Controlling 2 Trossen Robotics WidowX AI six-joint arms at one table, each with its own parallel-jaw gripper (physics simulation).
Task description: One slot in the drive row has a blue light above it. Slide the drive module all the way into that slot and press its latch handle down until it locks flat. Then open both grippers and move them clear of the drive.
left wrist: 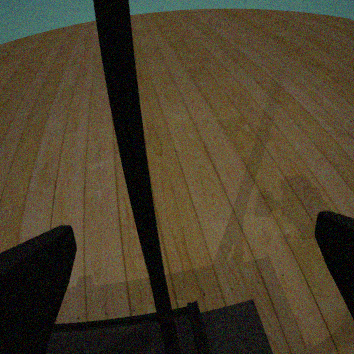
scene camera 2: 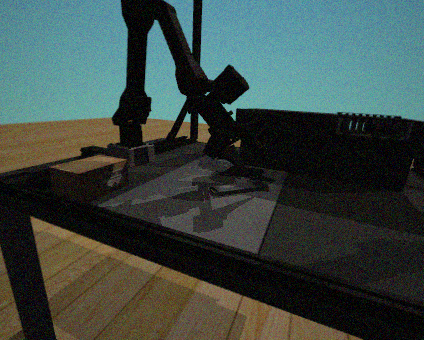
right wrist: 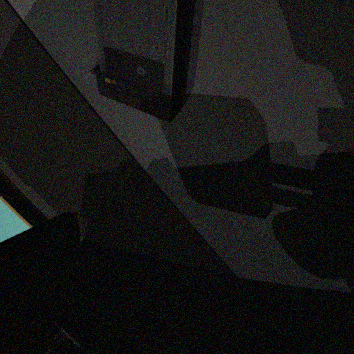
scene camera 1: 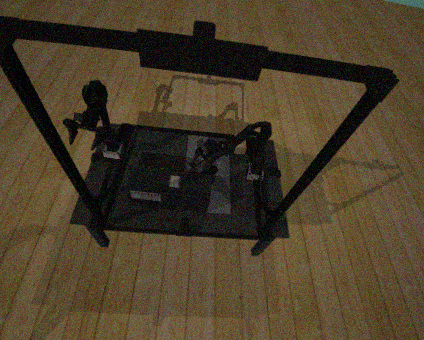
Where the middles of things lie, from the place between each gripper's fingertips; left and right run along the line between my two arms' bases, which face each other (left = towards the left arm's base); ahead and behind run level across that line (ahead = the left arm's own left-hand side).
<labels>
The cardboard box (scene camera 2: 85, 180) is 75 cm to the right of my left hand, 55 cm ahead of it and 45 cm below it.
Now: the cardboard box 27 cm to the right of my right hand, 26 cm ahead of it and 1 cm below it.
</labels>
